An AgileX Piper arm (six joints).
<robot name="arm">
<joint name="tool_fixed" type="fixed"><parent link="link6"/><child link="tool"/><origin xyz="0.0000 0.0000 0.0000"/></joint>
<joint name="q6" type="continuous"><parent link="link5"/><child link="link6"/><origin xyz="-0.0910 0.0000 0.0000" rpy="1.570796 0.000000 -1.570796"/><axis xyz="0 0 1"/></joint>
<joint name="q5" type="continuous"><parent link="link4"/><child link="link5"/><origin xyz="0.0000 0.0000 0.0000" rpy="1.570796 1.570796 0.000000"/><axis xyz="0 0 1"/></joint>
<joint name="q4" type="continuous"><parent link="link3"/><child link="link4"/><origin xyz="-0.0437 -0.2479 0.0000" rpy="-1.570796 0.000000 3.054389"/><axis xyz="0 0 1"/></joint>
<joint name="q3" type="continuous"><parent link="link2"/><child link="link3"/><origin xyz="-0.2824 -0.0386 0.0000" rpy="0.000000 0.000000 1.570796"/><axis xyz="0 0 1"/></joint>
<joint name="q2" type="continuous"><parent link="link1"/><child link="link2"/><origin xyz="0.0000 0.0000 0.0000" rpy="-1.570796 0.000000 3.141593"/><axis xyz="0 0 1"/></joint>
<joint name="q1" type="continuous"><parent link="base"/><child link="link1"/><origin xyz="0.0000 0.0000 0.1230" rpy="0.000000 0.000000 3.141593"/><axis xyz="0 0 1"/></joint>
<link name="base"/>
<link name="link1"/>
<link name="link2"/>
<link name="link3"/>
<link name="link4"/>
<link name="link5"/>
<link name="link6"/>
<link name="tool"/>
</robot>
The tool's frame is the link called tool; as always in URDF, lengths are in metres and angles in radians. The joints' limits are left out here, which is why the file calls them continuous.
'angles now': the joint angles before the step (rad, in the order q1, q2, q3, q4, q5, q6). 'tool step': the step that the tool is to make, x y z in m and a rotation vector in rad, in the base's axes. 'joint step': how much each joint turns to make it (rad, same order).
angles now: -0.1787 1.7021 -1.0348 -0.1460 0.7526 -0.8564
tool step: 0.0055 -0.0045 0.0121 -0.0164 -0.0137 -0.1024
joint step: 0.0000 0.0001 -0.0517 -0.0462 0.0506 0.1240
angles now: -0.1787 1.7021 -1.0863 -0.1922 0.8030 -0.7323
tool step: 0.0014 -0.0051 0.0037 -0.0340 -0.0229 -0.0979
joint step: 0.0000 0.0001 -0.0116 -0.0734 0.0059 0.1398
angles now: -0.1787 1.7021 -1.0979 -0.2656 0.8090 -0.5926
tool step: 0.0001 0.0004 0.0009 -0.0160 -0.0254 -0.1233
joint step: 0.0139 0.0001 -0.0002 -0.0627 0.0102 0.1755
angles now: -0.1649 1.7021 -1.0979 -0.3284 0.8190 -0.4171
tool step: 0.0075 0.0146 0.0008 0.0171 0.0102 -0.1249
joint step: 0.0541 0.0281 -0.0439 -0.0129 0.0757 0.1736
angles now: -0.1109 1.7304 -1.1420 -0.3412 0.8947 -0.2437
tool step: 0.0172 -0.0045 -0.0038 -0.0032 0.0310 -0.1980
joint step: 0.0023 0.0866 -0.1068 -0.0198 0.1096 0.1861
